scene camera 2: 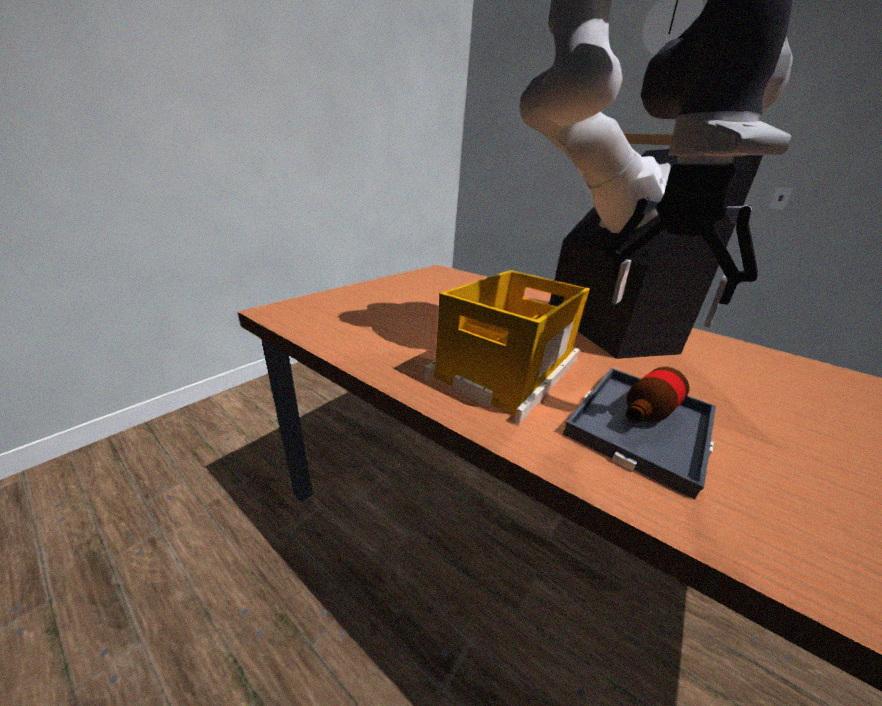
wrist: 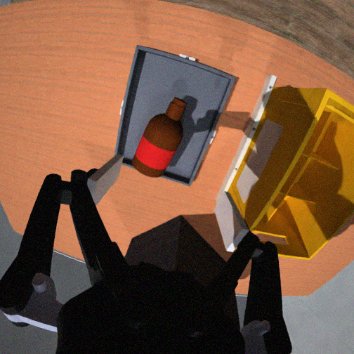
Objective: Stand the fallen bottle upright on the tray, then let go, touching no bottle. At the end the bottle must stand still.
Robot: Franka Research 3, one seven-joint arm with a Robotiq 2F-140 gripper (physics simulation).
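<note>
The fallen brown bottle (scene camera 2: 658, 393) (wrist: 159, 142) with a red band lies on its side in the grey tray (scene camera 2: 669, 446) (wrist: 155, 75). Its neck points toward the table's front edge and, in the wrist view, up and slightly right. Its base end is at the tray's back wall; whether it touches that wall I cannot tell. My gripper (scene camera 2: 667, 291) (wrist: 171, 184) is open and empty. It hangs above and behind the bottle, apart from it, with its fingertips spread wide; in the wrist view the bottle's base lies beyond the gap between them.
A tall yellow crate (scene camera 2: 481, 353) (wrist: 290, 110) with inner dividers stands beside the tray, with white rails (scene camera 2: 544, 388) (wrist: 250, 135) along its base. In the wrist view, my right-hand finger overlaps its near corner. A black block (scene camera 2: 639, 294) stands at the table's back edge.
</note>
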